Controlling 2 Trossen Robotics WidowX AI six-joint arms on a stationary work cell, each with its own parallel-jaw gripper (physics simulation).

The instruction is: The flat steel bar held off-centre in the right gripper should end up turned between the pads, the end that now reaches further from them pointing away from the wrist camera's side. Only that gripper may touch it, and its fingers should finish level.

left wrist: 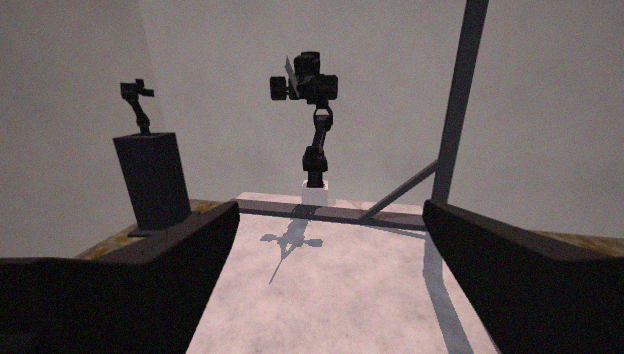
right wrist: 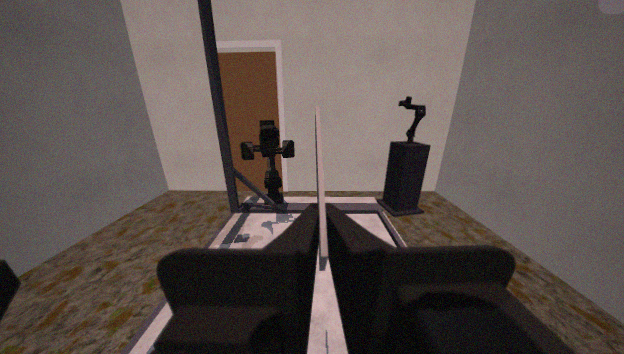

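Pixels of known places: left gripper, between the fingertips: (left wrist: pixel 331 209) (right wrist: pixel 267 154); right gripper, between the fingertips: (left wrist: pixel 295 87) (right wrist: pixel 320 209); left arm's base, origin of its link: (right wrist: pixel 273 196); right arm's base, origin of its link: (left wrist: pixel 315 184).
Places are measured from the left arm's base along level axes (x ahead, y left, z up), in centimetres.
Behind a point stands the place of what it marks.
The flat steel bar (left wrist: pixel 291 74) {y 5.3, x 81.1, z 41.8 cm} (right wrist: pixel 320 175) {y 4.7, x 84.7, z 41.3 cm} is pinched between the pads of my right gripper (left wrist: pixel 295 87) {y 4.6, x 85.0, z 39.2 cm} (right wrist: pixel 320 209) {y 4.6, x 85.0, z 39.2 cm}, which is shut on it. In the right wrist view the bar is nearly edge-on. Its longer, thinner-looking part rises above the fingertips, leaning very slightly left. Its shorter, broader-looking end shows below them, between the fingers. In the left wrist view the bar slants up and left from the gripper. Both right fingertips look level in the right wrist view. My left gripper (left wrist: pixel 331 209) {y 0.0, x 35.1, z 31.8 cm} (right wrist: pixel 267 154) {y 0.0, x 35.1, z 31.8 cm} is open and empty, far from the bar.
The pale table top (left wrist: pixel 320 310) {y -0.6, x 60.5, z -4.0 cm} (right wrist: pixel 372 226) {y 42.7, x 31.5, z -4.0 cm} lies below, with arm and bar shadows. A dark upright post (left wrist: pixel 457 100) {y -37.3, x 88.5, z 35.7 cm} (right wrist: pixel 215 100) {y -20.5, x 6.6, z 49.2 cm} with a slanted brace stands at the table's edge. A dark pedestal (left wrist: pixel 156 180) (right wrist: pixel 406 175) with a small arm stands beyond the table.
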